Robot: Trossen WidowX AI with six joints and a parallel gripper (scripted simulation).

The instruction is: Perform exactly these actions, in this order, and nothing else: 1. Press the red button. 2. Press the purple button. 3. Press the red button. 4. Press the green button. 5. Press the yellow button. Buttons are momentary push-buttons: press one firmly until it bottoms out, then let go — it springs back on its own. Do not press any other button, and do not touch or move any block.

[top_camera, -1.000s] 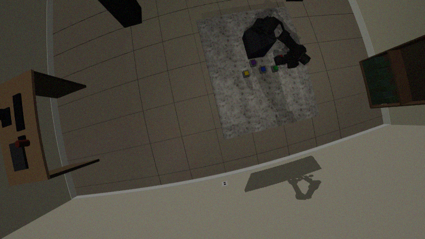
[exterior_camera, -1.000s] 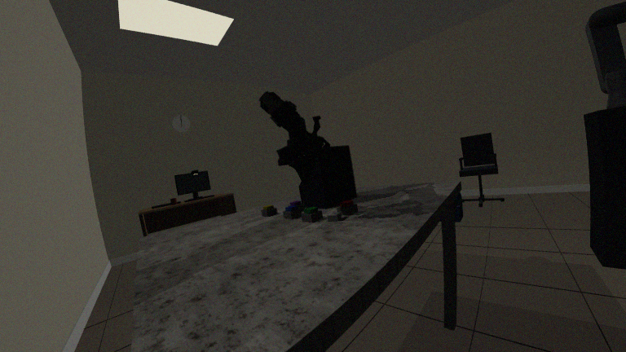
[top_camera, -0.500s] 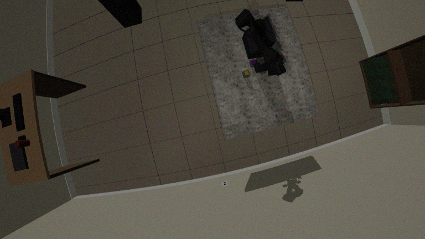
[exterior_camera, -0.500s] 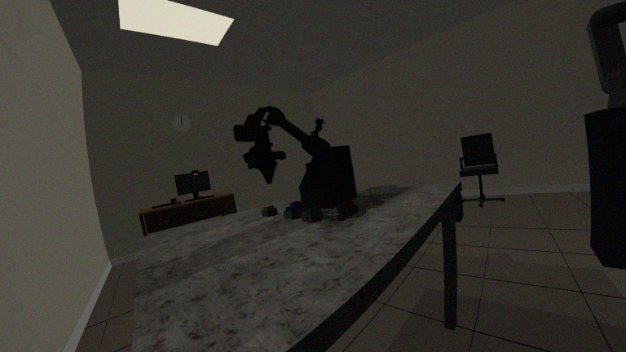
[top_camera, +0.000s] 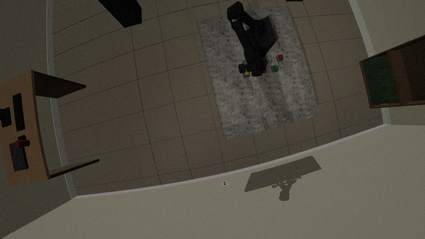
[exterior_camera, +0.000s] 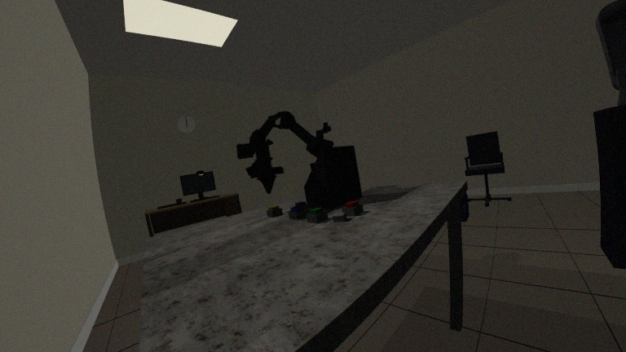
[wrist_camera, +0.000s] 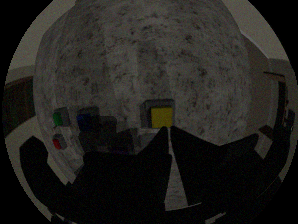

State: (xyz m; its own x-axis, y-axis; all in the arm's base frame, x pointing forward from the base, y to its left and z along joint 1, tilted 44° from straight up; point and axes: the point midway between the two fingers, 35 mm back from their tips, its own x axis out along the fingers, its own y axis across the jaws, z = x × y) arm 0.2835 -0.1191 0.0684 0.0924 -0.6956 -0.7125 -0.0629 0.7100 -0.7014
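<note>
My gripper tip is now 10 mm past the yellow button and 60 mm above it. Round my gripper tip: green button 30 mm behind, 260 mm to the left, 60 mm below; blue button 30 mm behind, 150 mm to the left, 60 mm below; purple button 90 mm behind, 80 mm to the left, 60 mm below.
</note>
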